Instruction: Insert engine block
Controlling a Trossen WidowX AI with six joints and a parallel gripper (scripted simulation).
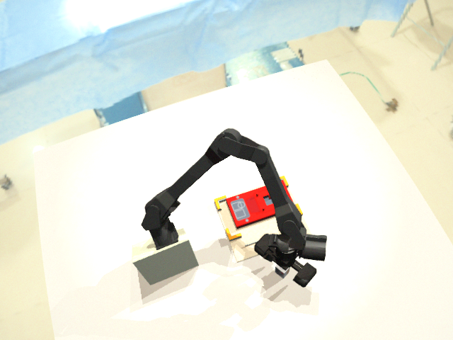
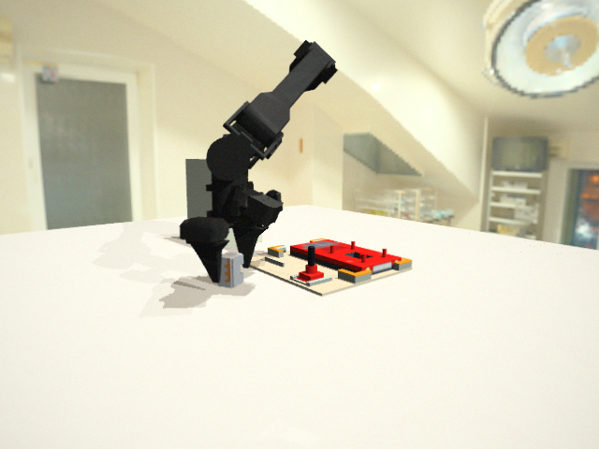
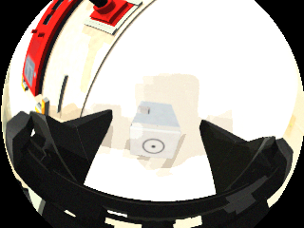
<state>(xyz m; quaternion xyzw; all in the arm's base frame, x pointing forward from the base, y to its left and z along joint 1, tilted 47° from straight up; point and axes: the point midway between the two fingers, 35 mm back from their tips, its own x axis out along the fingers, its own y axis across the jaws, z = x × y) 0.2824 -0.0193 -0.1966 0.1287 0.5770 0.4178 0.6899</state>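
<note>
The engine block lies 10 mm to the left of my gripper tip and 10 mm above it. From my gripper tip the other things lie so: black post: 80 mm ahead, 100 mm to the left, 20 mm above.
</note>
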